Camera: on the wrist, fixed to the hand. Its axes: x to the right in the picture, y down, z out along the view.
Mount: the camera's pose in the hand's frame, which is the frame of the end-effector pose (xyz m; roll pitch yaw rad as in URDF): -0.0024 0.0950 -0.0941 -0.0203 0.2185 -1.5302
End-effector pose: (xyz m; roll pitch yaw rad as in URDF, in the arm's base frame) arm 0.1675 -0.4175 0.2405 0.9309 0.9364 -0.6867
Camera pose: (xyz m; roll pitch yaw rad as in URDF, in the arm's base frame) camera 0.2627 -0.3246 0.2543 -1.2999 0.6094 2.9765
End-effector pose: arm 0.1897 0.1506 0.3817 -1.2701 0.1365 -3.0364
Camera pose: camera 0.2016 0.2139 0.2645 -0.3620 -1.0236 1.9831
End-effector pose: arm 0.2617 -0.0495 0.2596 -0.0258 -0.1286 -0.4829
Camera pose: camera 0.3135 0.0278 0.1636 0.1094 0.1859 -1.9887
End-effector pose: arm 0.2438 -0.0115 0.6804 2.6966 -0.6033 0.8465
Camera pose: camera 0.2291 -0.0964 0.7827 2.4914 0.1629 2.2546
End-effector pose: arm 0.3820 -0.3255 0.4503 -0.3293 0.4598 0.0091
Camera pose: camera 0.3262 -0.2665 0.3440 -0.4946 -0.0814 -1.4769
